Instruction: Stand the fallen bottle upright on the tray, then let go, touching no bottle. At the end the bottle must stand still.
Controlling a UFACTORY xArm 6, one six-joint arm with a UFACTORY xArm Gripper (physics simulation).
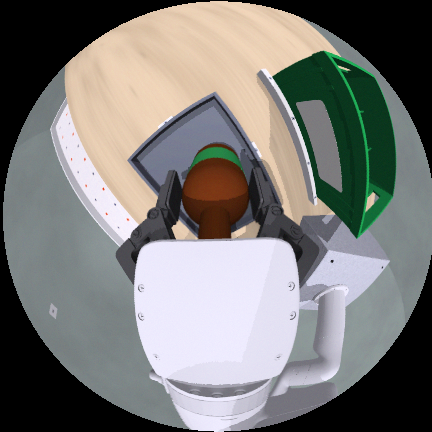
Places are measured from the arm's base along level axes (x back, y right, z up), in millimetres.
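Where they show: gripper, between the fingertips: [214,177]; arm's base, origin of its link: [331,294].
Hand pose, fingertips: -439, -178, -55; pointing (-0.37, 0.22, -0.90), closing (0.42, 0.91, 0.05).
Each offset is from my fingertips to the top centre of the thing, as dx, dy, dz. "spot": to the spot under its first point. Level surfaces: height alone.
A brown bottle @(+21, -8, +58) [215,192] with a green label band is between the fingers of my gripper [214,177]. The gripper is shut on it. The bottle's neck points back toward the gripper's body, which hides its top, and its labelled end points away over the tray. The grey-blue tray @(spot: -93, +54, -107) [216,96] with a raised rim lies on the table beneath the bottle. The bottle covers part of the tray, and whether its base touches the tray cannot be told.
A green crate @(+23, +264, +43) [366,165] stands at the right, behind a thin white rail @(+30, +165, -102) [295,120]. A grey box [350,257] is at the lower right, near the arm's base. A white dotted strip [90,172] runs along the table's left edge. The wooden table @(dz -132) [165,55] stretches beyond the tray.
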